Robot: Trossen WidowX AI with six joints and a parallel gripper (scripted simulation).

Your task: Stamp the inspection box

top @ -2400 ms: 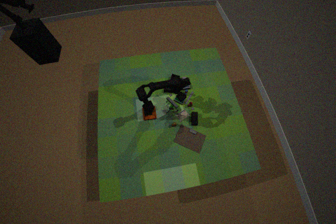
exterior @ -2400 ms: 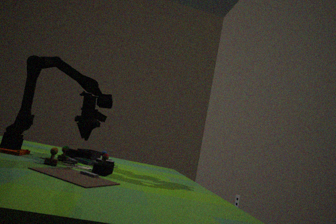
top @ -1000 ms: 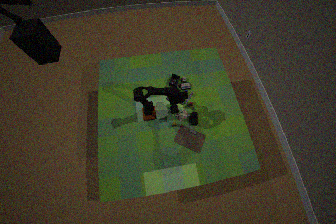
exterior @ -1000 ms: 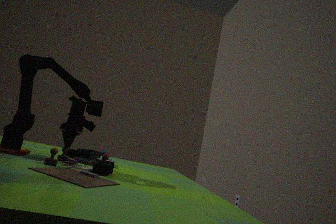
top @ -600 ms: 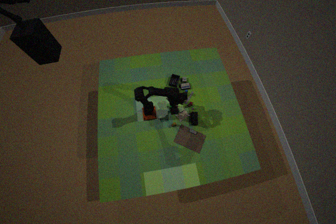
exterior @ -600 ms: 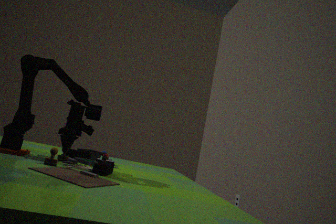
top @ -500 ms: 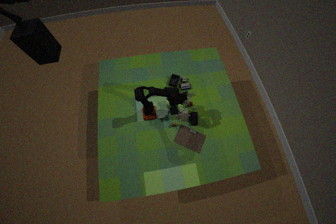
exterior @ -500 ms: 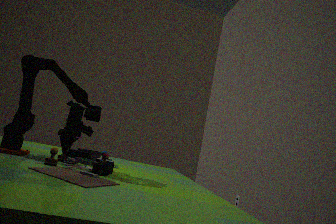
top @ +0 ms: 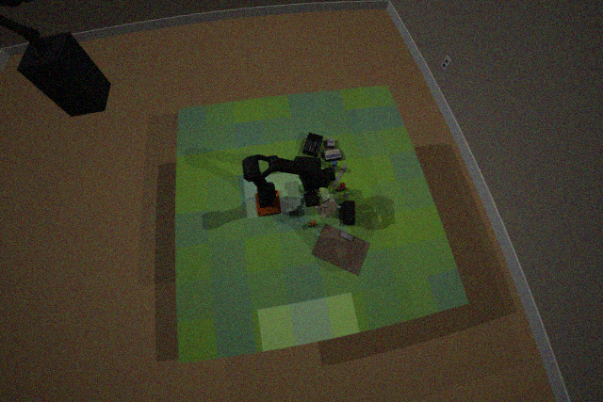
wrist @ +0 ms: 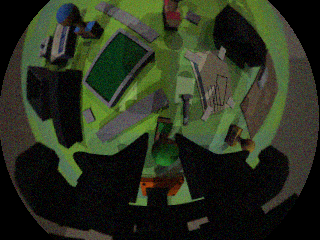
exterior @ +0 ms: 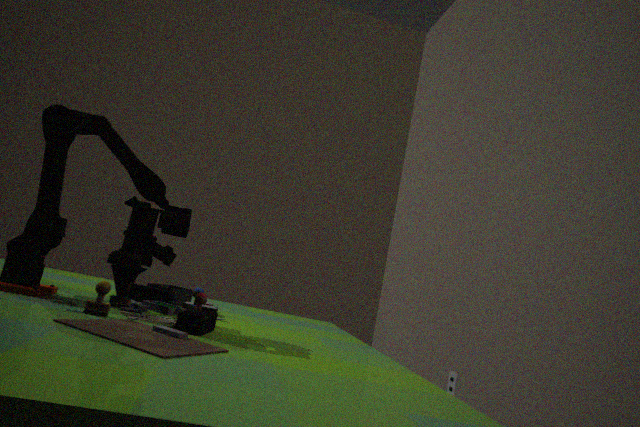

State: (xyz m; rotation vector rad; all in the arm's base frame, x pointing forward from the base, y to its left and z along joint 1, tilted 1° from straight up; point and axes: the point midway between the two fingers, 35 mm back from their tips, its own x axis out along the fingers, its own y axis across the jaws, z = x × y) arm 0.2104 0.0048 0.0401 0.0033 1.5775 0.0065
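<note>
Right now my gripper tip is 160 mm short of the blue-knobbed stamp and 120 mm to the right of it. Also, from my gripper tip: grey strip: 180 mm ahead, 70 mm to the left, 20 mm below; red-knobbed stamp: 170 mm ahead; tan-knobbed stamp: 10 mm behind, 150 mm to the right.
</note>
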